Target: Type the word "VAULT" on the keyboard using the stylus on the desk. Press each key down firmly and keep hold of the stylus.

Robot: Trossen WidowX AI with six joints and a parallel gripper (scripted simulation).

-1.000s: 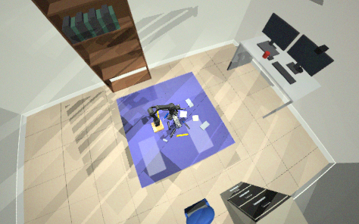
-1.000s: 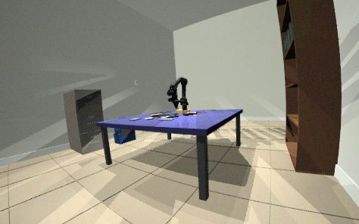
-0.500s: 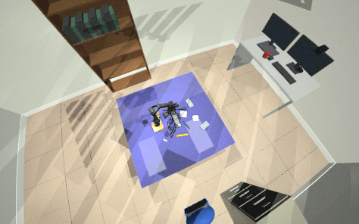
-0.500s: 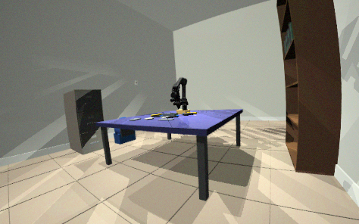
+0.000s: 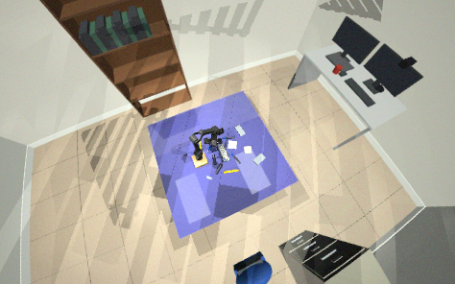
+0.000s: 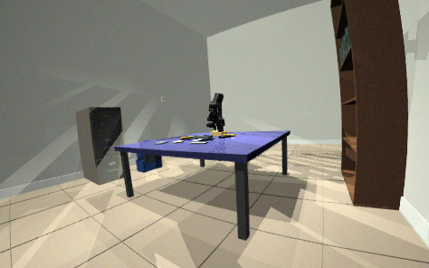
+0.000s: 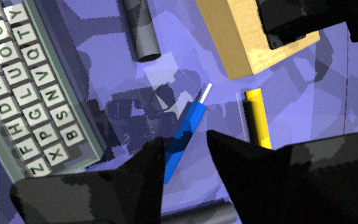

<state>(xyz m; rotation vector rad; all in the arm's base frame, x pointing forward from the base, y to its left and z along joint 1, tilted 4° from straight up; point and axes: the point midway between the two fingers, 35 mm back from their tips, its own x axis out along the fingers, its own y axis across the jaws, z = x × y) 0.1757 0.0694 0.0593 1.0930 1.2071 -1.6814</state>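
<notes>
The blue stylus is 60 mm below my gripper tip and 40 mm behind it. Also, from my gripper tip: yellow pen 320 mm to the right, 100 mm ahead, 60 mm below; white paper 220 mm ahead, 60 mm below, 50 mm to the right.
</notes>
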